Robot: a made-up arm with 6 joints. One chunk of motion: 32 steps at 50 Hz.
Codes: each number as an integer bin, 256 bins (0 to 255) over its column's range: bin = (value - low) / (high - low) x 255, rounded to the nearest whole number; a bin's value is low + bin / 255 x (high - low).
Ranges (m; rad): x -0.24..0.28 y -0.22..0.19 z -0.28..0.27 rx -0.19..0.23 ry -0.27..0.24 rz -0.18..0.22
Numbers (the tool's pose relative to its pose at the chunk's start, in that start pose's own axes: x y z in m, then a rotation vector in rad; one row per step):
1: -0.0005 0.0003 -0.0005 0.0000 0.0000 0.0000
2: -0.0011 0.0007 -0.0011 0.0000 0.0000 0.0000
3: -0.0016 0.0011 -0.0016 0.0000 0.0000 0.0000
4: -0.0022 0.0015 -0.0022 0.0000 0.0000 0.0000
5: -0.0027 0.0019 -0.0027 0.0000 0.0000 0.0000
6: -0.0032 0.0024 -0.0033 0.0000 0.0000 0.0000
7: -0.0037 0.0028 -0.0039 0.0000 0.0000 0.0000
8: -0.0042 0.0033 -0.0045 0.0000 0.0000 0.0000
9: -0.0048 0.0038 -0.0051 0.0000 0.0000 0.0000
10: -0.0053 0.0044 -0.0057 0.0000 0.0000 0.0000
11: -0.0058 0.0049 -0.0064 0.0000 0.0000 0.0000
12: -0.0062 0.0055 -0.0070 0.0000 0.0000 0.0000
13: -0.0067 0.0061 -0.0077 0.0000 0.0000 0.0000
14: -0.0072 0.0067 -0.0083 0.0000 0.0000 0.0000
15: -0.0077 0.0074 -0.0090 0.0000 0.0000 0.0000
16: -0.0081 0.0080 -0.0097 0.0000 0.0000 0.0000
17: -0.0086 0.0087 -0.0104 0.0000 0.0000 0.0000
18: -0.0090 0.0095 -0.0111 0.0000 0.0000 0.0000
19: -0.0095 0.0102 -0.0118 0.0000 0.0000 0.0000
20: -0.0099 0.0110 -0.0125 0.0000 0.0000 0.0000
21: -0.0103 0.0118 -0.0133 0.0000 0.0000 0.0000
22: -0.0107 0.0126 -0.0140 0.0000 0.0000 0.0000
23: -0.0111 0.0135 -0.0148 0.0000 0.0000 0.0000
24: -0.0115 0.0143 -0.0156 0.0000 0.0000 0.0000
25: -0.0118 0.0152 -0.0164 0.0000 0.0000 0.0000
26: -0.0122 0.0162 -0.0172 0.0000 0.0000 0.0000
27: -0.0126 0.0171 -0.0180 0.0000 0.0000 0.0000
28: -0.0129 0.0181 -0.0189 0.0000 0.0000 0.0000
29: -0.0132 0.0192 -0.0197 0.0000 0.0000 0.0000
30: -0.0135 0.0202 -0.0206 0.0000 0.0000 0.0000
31: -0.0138 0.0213 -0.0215 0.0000 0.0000 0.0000
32: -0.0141 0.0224 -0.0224 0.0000 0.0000 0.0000
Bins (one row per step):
1: 117 137 130 115 135 115
2: 117 137 129 115 135 115
3: 117 138 129 115 135 115
4: 117 138 129 115 135 115
5: 116 138 129 115 135 115
6: 116 138 128 115 135 115
7: 116 139 128 115 135 115
8: 116 139 128 115 135 115
9: 115 139 127 115 135 115
10: 115 140 127 115 135 115
11: 115 140 127 115 135 115
12: 115 140 127 115 135 115
13: 114 141 126 115 135 115
14: 114 141 126 115 135 115
15: 114 141 126 115 135 115
16: 114 142 125 115 135 115
17: 113 142 125 115 135 115
18: 113 143 125 115 135 115
19: 113 143 124 115 135 115
20: 113 144 124 115 135 115
21: 113 144 124 115 135 115
22: 112 145 123 115 135 115
23: 112 145 123 115 135 115
24: 112 146 123 115 135 115
25: 112 146 122 115 135 115
26: 112 147 122 115 135 115
27: 112 147 121 115 135 115
28: 111 148 121 115 135 115
29: 111 149 121 115 135 115
30: 111 149 120 115 135 115
31: 111 150 120 115 135 115
32: 111 151 119 115 135 115

